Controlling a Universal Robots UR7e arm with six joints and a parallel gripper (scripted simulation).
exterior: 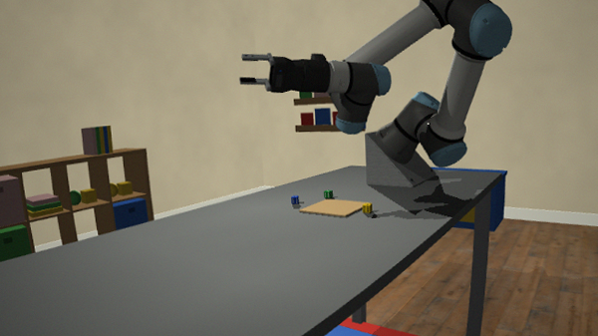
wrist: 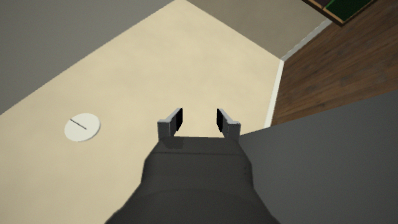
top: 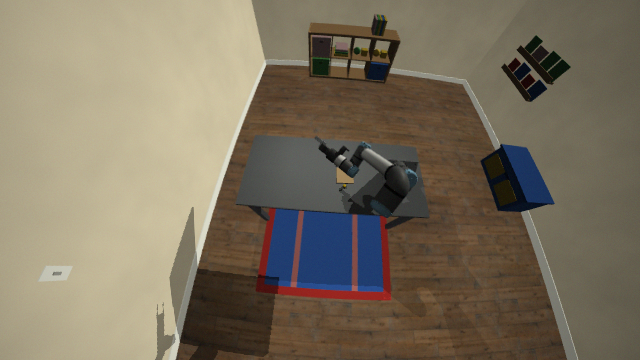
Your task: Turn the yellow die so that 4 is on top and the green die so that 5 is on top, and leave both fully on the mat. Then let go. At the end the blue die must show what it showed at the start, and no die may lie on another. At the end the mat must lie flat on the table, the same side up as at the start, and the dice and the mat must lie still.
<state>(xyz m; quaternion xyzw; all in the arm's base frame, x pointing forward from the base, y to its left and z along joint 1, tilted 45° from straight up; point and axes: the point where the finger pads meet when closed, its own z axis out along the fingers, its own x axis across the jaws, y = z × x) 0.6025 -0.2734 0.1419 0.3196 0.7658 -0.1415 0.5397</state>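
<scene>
Right now the blue die is 35 cm below my hand, 23 cm behind it and 6 cm to the right of it. From my hand the other things lie so: yellow die: 35 cm below, 21 cm behind, 18 cm to the left; then tan mat: 36 cm below, 22 cm behind, 8 cm to the left; then green die: 35 cm below, 33 cm behind.
</scene>
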